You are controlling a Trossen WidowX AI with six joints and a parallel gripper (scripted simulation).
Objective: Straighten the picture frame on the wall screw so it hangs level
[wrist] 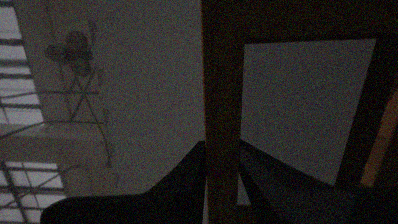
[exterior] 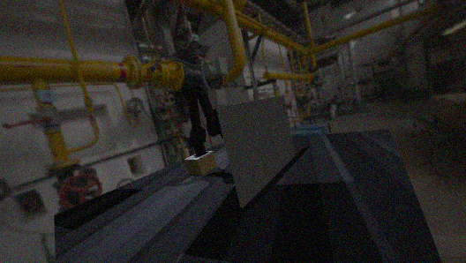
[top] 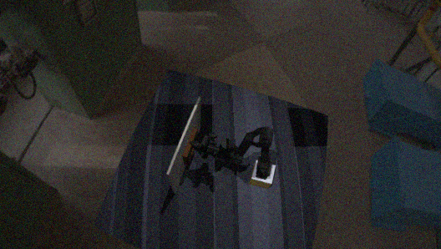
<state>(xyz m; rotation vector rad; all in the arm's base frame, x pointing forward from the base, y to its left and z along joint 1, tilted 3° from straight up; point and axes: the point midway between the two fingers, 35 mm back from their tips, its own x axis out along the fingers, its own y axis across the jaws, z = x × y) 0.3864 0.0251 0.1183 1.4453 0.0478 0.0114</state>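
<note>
Now: the picture frame 1 cm ahead of my gripper tip and 5 cm below it. Round my gripper tip: wall panel: 2 cm ahead, 7 cm below.
</note>
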